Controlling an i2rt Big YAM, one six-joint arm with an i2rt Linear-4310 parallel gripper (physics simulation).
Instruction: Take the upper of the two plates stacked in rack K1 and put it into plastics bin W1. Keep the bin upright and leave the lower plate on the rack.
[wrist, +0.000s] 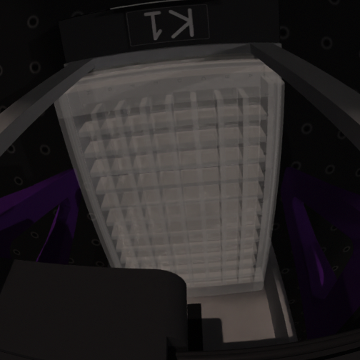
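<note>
Rack K1 (107, 31) shows in the wrist view, with its dark label panel at the top. A pale translucent plate with a grid of square wells (200, 192) lies in it and fills the middle of the view. Doubled edge lines show along its sides, but where the upper plate ends and the lower one begins cannot be told clearly. My gripper (180, 179) is open, with its dark purple fingers wide apart on the left and right of the plate, and nothing between them is gripped. Plastics bin W1 does not show in this view.
Grey bars run from the rack's upper corners out to the left and right edges. A dark rounded block (95, 310) covers the lower left and hides the plate's near left corner. A pale rack floor (247, 312) shows below the plate. A dark surface with small rings lies around.
</note>
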